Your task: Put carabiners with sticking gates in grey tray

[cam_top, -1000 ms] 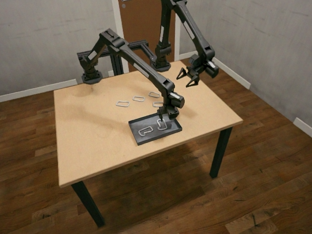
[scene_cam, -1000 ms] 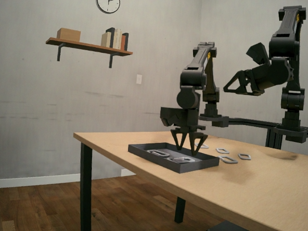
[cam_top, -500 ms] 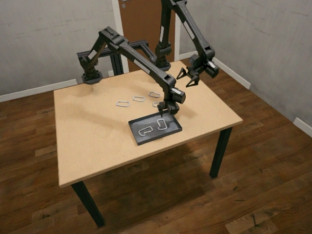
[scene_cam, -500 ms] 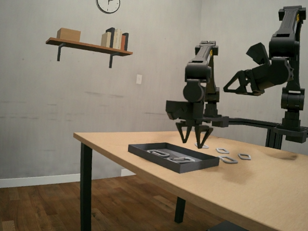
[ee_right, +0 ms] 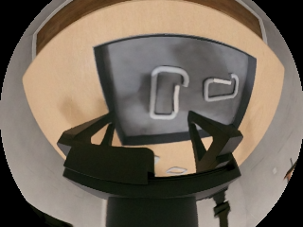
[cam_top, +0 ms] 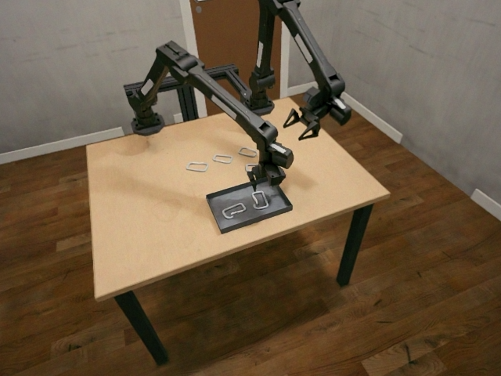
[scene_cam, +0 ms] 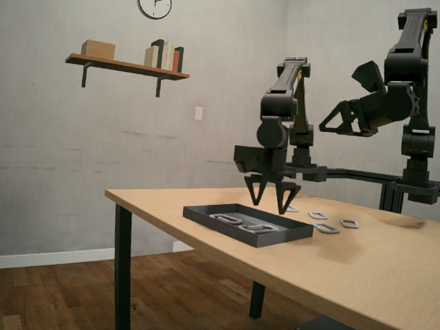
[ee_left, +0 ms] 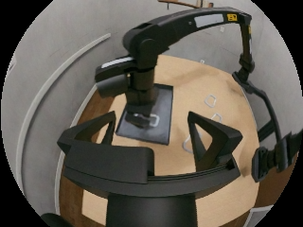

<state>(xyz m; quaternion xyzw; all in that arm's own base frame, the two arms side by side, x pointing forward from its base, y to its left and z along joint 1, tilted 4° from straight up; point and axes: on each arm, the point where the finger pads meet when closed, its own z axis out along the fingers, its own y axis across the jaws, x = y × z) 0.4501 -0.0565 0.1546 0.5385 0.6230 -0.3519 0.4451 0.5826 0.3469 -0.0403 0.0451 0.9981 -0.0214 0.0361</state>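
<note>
The grey tray is 8 cm to the right of my right hand, 6 cm below it and 1 cm ahead of it.
</note>
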